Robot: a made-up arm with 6 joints.
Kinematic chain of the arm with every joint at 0, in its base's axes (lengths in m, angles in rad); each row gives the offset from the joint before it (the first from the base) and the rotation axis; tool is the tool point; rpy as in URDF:
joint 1: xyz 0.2 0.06 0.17 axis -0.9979 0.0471 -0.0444
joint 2: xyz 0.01 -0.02 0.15 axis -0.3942 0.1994 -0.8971
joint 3: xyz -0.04 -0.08 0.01 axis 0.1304 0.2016 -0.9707
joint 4: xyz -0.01 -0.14 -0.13 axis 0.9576 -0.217 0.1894
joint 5: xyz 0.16 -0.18 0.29 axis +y
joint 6: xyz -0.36 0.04 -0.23 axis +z
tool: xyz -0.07 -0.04 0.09 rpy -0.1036 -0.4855 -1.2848
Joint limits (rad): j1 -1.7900..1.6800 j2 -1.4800..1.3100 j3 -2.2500..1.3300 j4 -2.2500..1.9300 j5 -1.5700..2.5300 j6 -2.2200..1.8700
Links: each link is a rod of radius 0.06 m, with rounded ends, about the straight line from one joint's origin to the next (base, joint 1, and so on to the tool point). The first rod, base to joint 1, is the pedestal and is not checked.
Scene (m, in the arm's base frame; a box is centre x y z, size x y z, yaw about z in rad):
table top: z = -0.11
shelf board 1: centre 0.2 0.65 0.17 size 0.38 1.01 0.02 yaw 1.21
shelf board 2: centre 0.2 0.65 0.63 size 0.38 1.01 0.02 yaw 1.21
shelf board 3: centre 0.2 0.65 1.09 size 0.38 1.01 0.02 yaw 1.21
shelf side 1: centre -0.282 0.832 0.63 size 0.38 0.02 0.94 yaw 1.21
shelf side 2: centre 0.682 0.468 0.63 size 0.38 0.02 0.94 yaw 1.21
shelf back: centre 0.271 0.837 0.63 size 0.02 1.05 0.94 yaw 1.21
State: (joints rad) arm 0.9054 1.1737 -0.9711 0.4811 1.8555 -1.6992
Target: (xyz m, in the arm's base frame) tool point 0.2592 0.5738 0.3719
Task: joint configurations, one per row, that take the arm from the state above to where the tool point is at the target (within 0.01 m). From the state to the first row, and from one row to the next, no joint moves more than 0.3 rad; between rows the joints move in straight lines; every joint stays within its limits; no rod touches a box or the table.
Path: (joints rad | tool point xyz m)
1: 0.6663 1.1450 -0.9852 0.3180 1.7408 -1.8245 | 0.3593 0.4351 0.8915
2: 0.4273 1.1164 -0.9992 0.1548 1.6261 -1.9498 | 0.3194 0.3303 0.8914
3: 0.1882 1.0877 -1.0133 -0.0083 1.5114 -2.0750 | 0.2745 0.2272 0.8728
4: 0.1305 1.0983 -0.8843 -0.2944 1.2611 -2.1113 | 0.2098 0.2948 0.7553
5: 0.0727 1.1089 -0.7553 -0.5806 1.0108 -2.1475 | 0.1784 0.3247 0.6169
6: 0.0150 1.1195 -0.6263 -0.8667 0.7606 -2.1838 | 0.1619 0.3124 0.4824
7: -0.0427 1.1301 -0.4973 -1.1528 0.5103 -2.2200 | 0.1430 0.2658 0.3719
8: 0.2030 1.1404 -0.6263 -0.9573 0.7400 -2.1621 | 0.1760 0.3675 0.3869
9: 0.4487 1.1506 -0.7554 -0.7619 0.9697 -2.1043 | 0.2125 0.4722 0.3885
10: 0.6944 1.1609 -0.8845 -0.5664 1.1994 -2.0464 | 0.2592 0.5738 0.3719

